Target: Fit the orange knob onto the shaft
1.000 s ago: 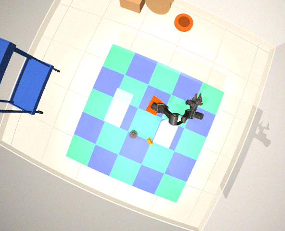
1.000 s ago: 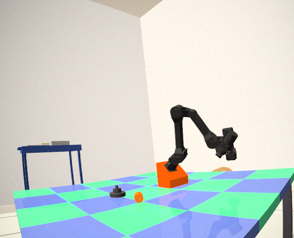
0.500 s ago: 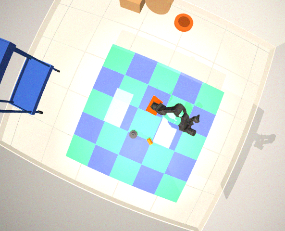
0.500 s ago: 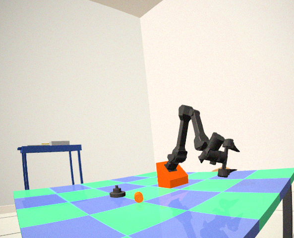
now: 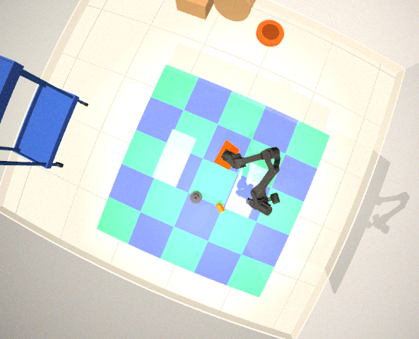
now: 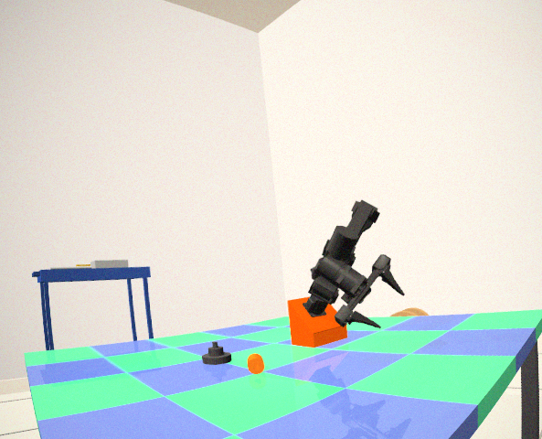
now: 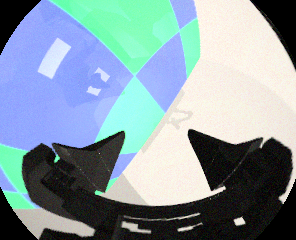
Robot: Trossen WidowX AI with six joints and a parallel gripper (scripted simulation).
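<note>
Right now my gripper tip is 230 mm short of the orange knob, 250 mm to the left of it and 100 mm above it. Also, from my gripper tip: dark round pedestal (250 mm ahead, 430 mm to the right, 90 mm below).
</note>
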